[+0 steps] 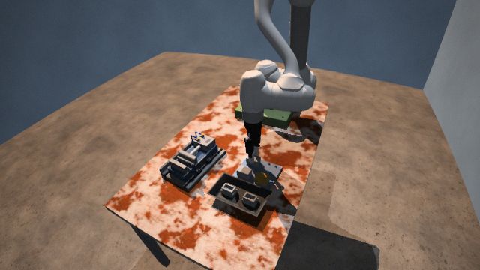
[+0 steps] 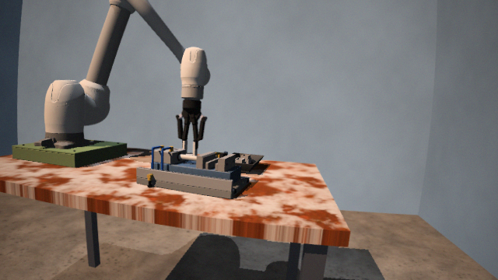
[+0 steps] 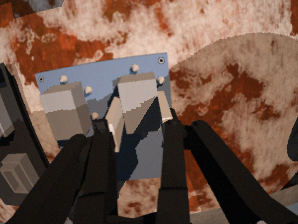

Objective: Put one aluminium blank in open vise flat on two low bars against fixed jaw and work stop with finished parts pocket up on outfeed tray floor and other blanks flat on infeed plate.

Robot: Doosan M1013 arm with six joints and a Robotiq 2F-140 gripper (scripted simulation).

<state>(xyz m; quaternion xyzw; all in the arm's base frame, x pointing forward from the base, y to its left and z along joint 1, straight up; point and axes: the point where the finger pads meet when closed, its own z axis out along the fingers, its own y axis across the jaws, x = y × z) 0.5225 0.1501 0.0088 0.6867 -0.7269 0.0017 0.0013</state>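
Right now the infeed plate is 50 mm ahead of my hand, 40 mm to the left of it and 60 mm below it. From my hand the other things lie so: brass blank 100 mm ahead, 90 mm to the left, 40 mm below; aluminium blank 90 mm ahead, 10 mm to the right, 40 mm below; piston rod 110 mm ahead, 270 mm to the right, 10 mm above.
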